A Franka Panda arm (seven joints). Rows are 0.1 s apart.
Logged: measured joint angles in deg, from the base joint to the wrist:
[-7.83, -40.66, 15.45, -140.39, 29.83, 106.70, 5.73]
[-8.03, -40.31, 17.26, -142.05, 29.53, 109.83, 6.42]
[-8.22, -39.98, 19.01, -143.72, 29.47, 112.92, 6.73]
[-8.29, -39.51, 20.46, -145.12, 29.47, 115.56, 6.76]
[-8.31, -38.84, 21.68, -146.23, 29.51, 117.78, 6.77]
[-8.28, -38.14, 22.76, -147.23, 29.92, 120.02, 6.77]
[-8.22, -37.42, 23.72, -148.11, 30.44, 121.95, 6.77]
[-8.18, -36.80, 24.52, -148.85, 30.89, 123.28, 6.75]
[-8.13, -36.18, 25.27, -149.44, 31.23, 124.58, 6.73]
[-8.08, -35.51, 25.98, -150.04, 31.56, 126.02, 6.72]
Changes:
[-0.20, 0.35, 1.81, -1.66, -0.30, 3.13, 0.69]
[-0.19, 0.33, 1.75, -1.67, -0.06, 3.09, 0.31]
[-0.07, 0.47, 1.45, -1.40, 0.00, 2.64, 0.03]
[-0.02, 0.67, 1.22, -1.11, 0.04, 2.22, 0.01]
[0.03, 0.70, 1.08, -1.00, 0.41, 2.24, 0.00]
[0.06, 0.72, 0.96, -0.88, 0.52, 1.93, 0.00]
[0.04, 0.62, 0.80, -0.74, 0.45, 1.33, -0.02]
[0.05, 0.62, 0.75, -0.59, 0.34, 1.30, -0.02]
[0.05, 0.67, 0.71, -0.60, 0.33, 1.44, -0.01]

